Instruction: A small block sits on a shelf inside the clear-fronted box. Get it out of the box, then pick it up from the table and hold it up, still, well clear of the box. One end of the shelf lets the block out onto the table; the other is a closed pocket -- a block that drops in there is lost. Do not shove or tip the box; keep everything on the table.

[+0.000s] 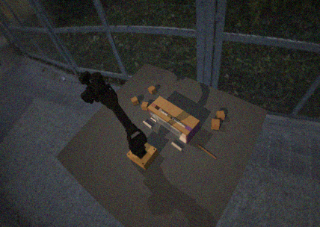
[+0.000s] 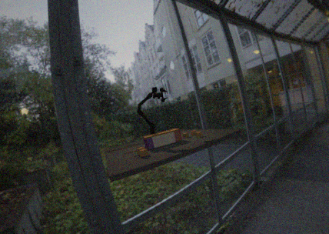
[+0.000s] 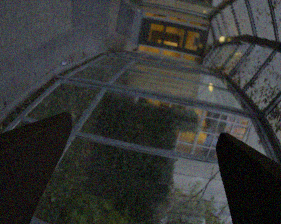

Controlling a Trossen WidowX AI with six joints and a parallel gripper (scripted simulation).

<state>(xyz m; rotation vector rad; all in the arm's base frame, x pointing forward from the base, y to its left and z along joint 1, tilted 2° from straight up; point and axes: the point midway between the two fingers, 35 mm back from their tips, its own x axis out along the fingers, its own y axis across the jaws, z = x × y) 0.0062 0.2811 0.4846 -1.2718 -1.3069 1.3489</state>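
Now: the orange-brown block 48 cm below my gripper tip, 32 cm ahead of it and 30 cm to the right of it. From my gripper tip the other things lie so: thin orange stick: 66 cm to the right, 56 cm below, 29 cm ahead; box: 50 cm below, 32 cm to the right, 30 cm ahead.
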